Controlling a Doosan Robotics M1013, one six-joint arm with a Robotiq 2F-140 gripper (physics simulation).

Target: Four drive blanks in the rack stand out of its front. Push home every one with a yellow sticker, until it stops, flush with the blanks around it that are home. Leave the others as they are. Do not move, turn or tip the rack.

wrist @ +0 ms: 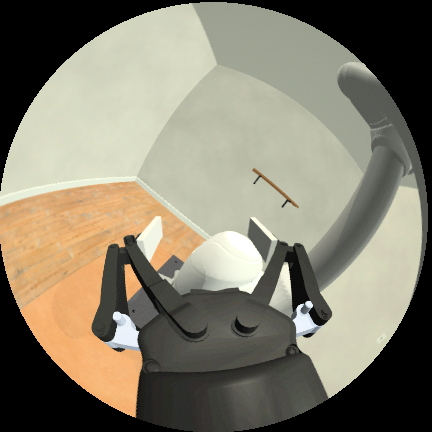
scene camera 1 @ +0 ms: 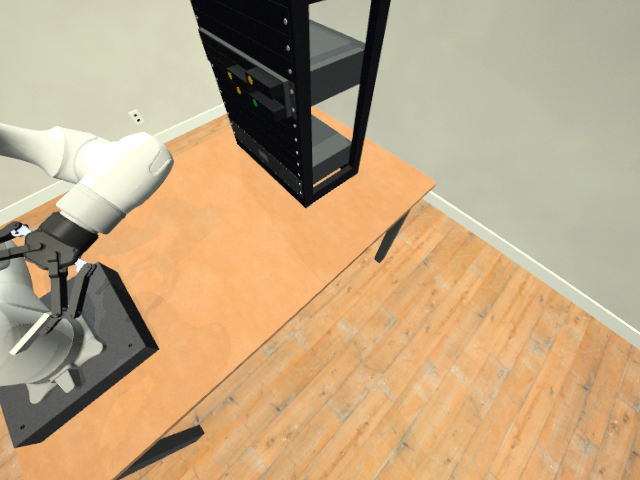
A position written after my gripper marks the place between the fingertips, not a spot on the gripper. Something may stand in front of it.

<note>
In view: my gripper (wrist: 205, 226) and a black rack (scene camera 1: 298, 62).
The wrist view misses the black rack: it is out of frame.
</note>
